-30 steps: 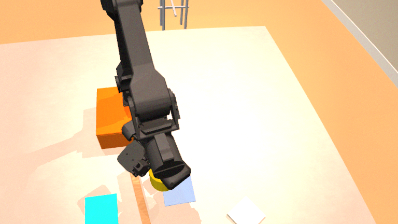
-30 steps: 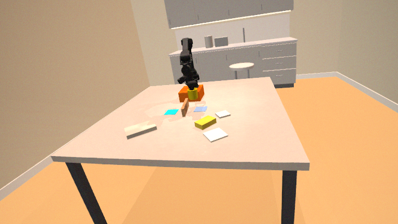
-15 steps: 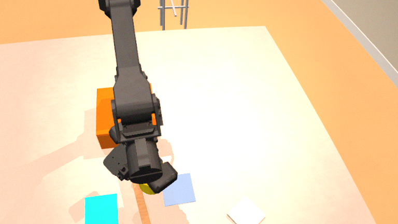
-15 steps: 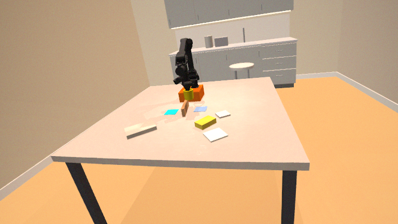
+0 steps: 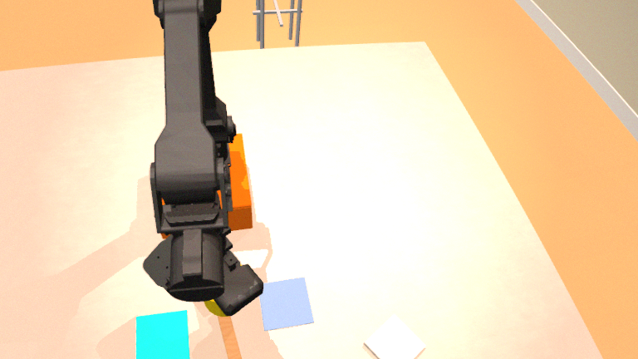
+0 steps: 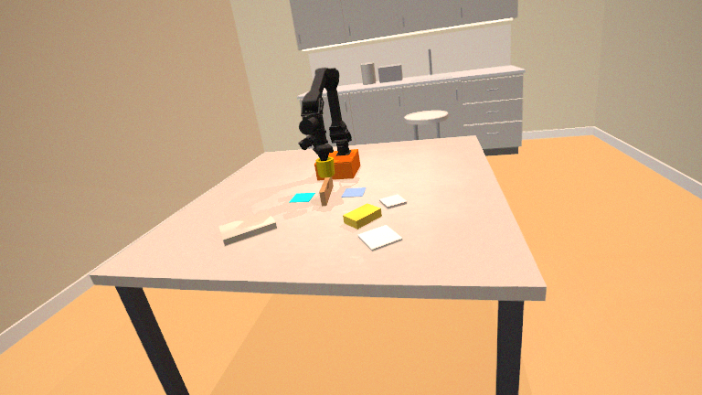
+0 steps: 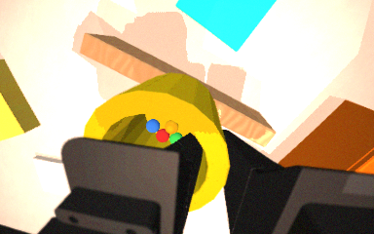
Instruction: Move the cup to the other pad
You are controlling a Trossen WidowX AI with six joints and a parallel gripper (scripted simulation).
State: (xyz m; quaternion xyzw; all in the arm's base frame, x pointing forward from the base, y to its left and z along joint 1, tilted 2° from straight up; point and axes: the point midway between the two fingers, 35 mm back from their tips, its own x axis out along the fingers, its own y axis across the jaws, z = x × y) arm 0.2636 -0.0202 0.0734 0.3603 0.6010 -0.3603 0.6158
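Now: gripper tip 13 cm above the cyan pad, 10 cm to the left of it and 4 cm short of it. The rest, counted from my gripper tip: red marble 3 cm to the left, 2 cm below, 2 cm ahead; then green marble 3 cm to the left, 2 cm below, 1 cm ahead; then yellow cup 2 cm ahead, 1 cm to the left.
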